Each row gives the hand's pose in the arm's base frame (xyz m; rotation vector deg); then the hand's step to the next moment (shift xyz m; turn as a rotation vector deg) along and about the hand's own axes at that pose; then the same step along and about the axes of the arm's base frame.
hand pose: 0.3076 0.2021 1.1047 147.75 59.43 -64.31
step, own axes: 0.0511 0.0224 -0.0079 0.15 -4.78 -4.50
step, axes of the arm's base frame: 0.0438 0.0137 -0.0327 -0.35 5.39 3.74
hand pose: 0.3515 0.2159 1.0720 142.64 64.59 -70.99
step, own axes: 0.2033 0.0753 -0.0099 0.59 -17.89 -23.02
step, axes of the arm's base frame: 0.1345 0.0651 -0.1574 2.57 22.81 17.98
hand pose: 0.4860 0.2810 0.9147 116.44 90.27 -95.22
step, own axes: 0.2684 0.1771 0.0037 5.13 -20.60 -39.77
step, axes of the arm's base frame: 0.0945 0.0863 -0.2950 11.44 37.21 22.74
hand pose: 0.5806 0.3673 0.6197 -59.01 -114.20 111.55
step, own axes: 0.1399 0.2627 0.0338 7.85 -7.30 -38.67
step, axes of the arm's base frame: -0.0316 0.0287 -0.2965 13.45 36.65 9.28
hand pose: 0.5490 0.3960 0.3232 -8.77 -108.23 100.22
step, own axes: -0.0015 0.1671 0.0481 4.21 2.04 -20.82
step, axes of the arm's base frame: -0.0681 -0.0191 -0.1588 5.57 20.59 -0.67
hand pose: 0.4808 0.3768 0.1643 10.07 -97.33 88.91
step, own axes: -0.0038 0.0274 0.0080 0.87 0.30 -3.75
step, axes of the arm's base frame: -0.0174 -0.0022 -0.0229 0.97 3.74 0.00
